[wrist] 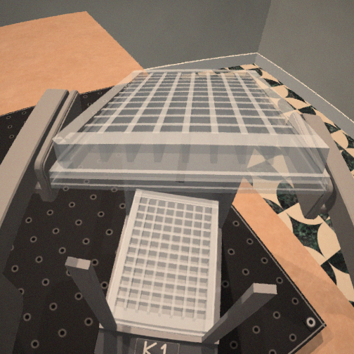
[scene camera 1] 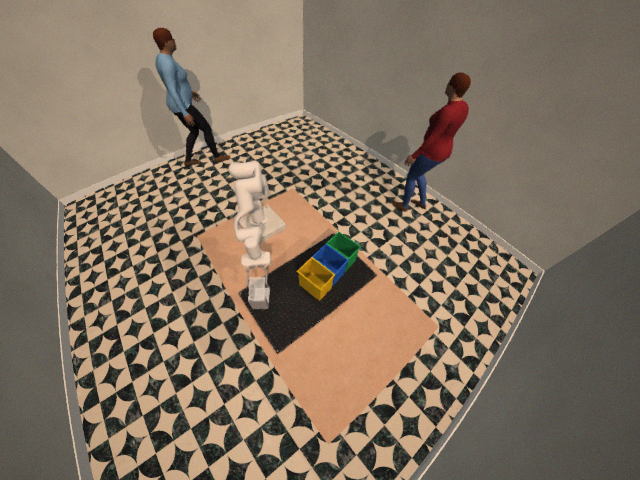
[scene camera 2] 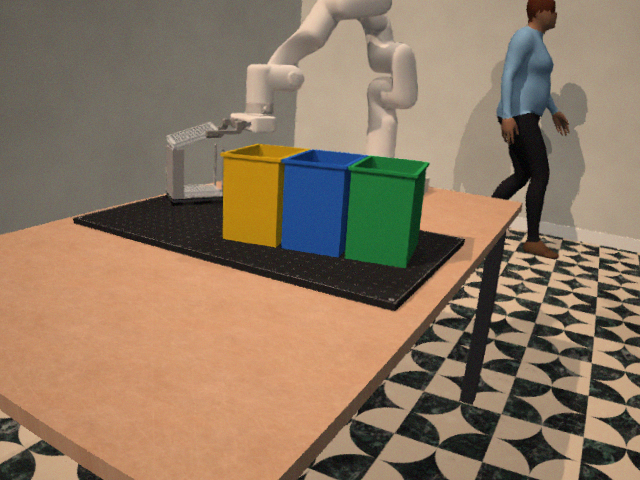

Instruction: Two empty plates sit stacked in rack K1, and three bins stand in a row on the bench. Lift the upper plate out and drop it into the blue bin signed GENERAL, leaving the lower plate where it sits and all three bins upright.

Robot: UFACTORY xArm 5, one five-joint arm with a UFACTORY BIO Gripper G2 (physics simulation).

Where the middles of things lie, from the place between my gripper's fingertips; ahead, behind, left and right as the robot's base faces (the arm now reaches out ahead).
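There is the yellow bin (scene camera 2: 253, 177), which sits 90 mm ahead of my hand, 320 mm to the left of it and 90 mm below it. The blue bin (scene camera 2: 316, 193) is 450 mm to the left of my hand, and it is also 90 mm below my hand and 50 mm ahead of it. As for the green bin (scene camera 2: 386, 194), I find it 90 mm below my hand and 570 mm to the left of it.
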